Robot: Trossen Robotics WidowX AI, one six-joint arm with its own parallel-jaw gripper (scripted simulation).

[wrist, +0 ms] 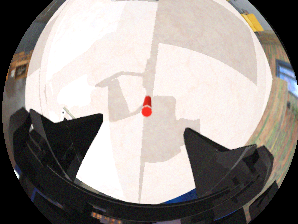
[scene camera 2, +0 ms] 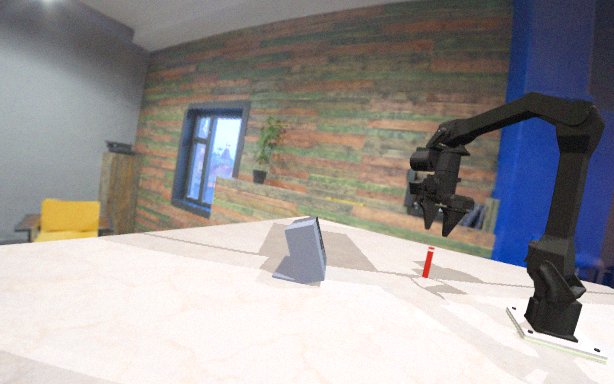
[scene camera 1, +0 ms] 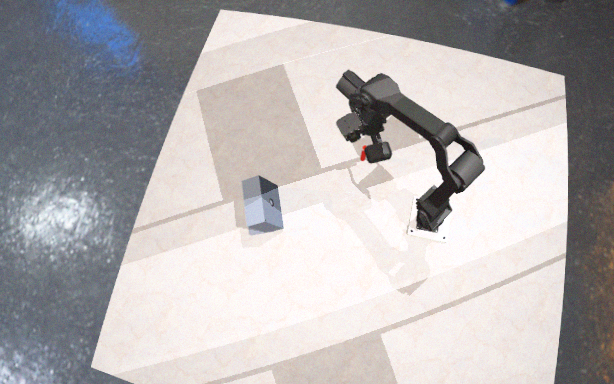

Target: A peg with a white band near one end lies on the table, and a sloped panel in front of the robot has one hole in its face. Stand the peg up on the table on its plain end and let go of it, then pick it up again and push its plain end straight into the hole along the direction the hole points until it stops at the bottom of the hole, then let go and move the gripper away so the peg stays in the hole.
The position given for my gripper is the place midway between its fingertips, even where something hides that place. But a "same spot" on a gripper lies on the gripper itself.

my gripper: wrist 144,125; scene camera 2; scene camera 1
same spot on my gripper: [scene camera 1: 351,125] = [scene camera 2: 422,180]
